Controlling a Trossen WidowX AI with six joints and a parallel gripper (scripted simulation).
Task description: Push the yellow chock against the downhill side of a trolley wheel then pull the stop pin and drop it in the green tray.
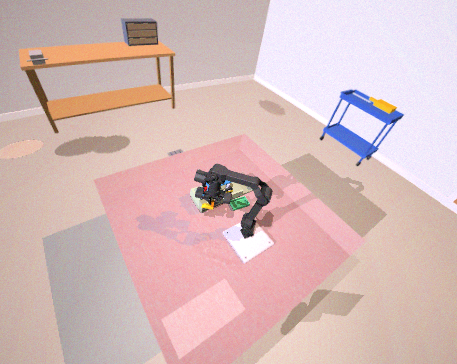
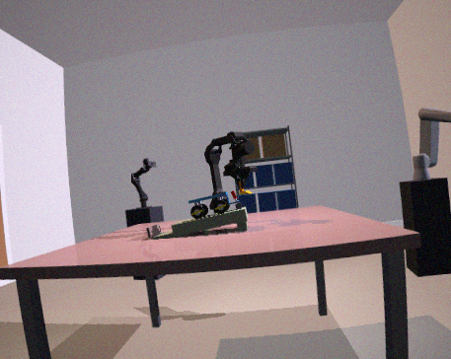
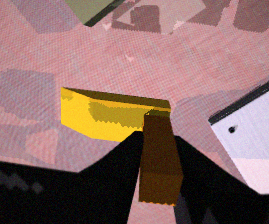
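Now: the yellow chock 2 cm to the left of my gripper tip, 1 cm below it and 1 cm ahead of it. The rest, counted from my gripper tip: stop pin 13 cm ahead, 4 cm below; pale green ramp 17 cm ahead, 13 cm below, 12 cm to the right; blue-topped trolley 17 cm ahead, 11 cm to the right, 6 cm below.
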